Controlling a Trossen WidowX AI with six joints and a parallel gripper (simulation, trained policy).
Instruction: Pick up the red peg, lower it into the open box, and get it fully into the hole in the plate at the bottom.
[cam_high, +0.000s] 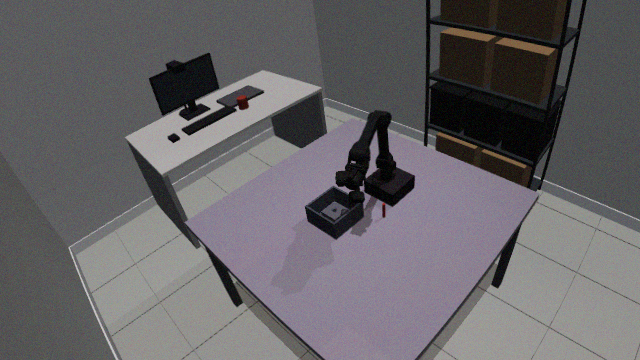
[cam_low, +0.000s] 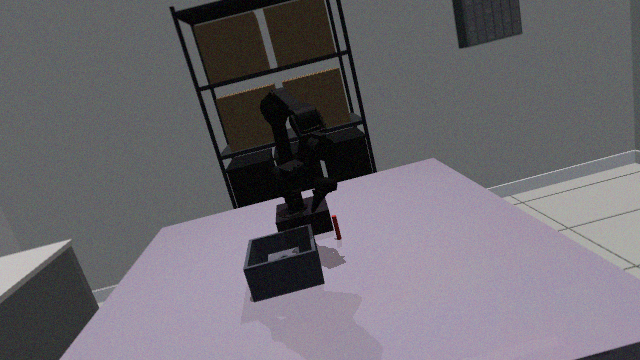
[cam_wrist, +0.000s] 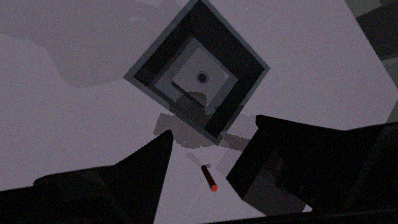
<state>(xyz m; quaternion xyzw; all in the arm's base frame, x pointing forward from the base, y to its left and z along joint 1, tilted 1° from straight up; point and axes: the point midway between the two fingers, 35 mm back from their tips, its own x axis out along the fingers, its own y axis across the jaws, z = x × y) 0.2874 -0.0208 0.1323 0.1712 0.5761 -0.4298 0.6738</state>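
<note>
Now: gripper tip 10 cm past the red peg, 11 cm to the right of it and 14 cm above it. Also, from my gripper tip: dark box (2 cm ahead, 8 cm to the right, 15 cm below); then grey plate (2 cm ahead, 8 cm to the right, 13 cm below).
</note>
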